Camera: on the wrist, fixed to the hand. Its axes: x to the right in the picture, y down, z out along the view.
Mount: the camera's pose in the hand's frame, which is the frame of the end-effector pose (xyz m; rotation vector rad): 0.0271 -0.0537 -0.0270 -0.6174 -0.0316 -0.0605
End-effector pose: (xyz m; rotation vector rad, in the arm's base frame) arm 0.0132 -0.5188 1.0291 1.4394 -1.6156 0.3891
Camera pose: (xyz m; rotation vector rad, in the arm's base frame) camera 0.0755 -0.5302 1.0473 1.0167 -1.5296 -0.1651
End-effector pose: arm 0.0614 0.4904 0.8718 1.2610 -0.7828 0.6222
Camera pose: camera 0.1243 0.5054 0.8588 0.7239 -0.8734 0.2741
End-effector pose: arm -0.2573 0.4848 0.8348 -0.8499 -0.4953 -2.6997
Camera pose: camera -0.3110 0.5187 0.8172 -1.0288 0.3419 -2.9317
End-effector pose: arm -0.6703 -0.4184 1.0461 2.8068 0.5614 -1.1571
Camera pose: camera -0.6533 -0.3549 1.0514 2.2525 0.8349 -0.8427
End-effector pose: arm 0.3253 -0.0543 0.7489 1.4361 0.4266 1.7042
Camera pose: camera 0.3211 0.0048 0.7200 0.9816 -0.0789 1.5730
